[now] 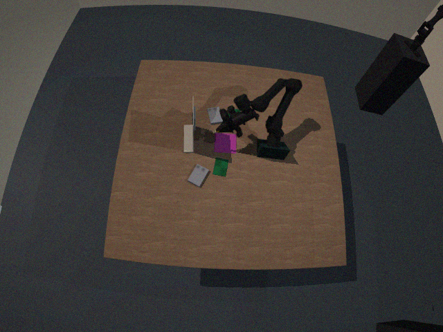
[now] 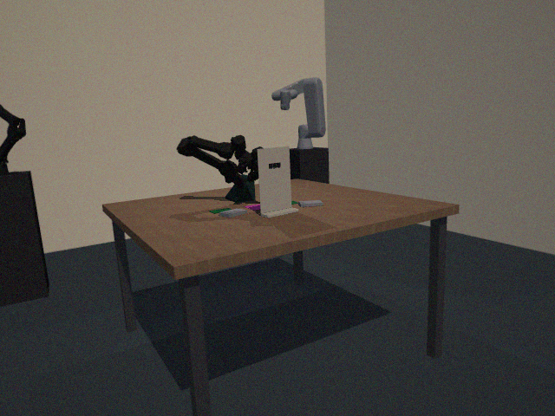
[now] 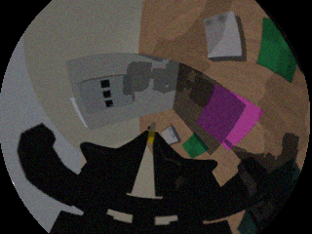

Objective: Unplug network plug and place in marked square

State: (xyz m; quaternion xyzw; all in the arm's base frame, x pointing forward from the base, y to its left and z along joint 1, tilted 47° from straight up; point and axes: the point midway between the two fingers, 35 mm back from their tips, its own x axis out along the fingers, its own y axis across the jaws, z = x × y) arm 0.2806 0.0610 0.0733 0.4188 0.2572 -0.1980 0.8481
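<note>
The magenta marked square is 60 mm behind my gripper tip, 20 mm to the right of it and 160 mm below it. Round my gripper tip: pale upright panel: 130 mm ahead, 20 mm to the right, 30 mm below.
</note>
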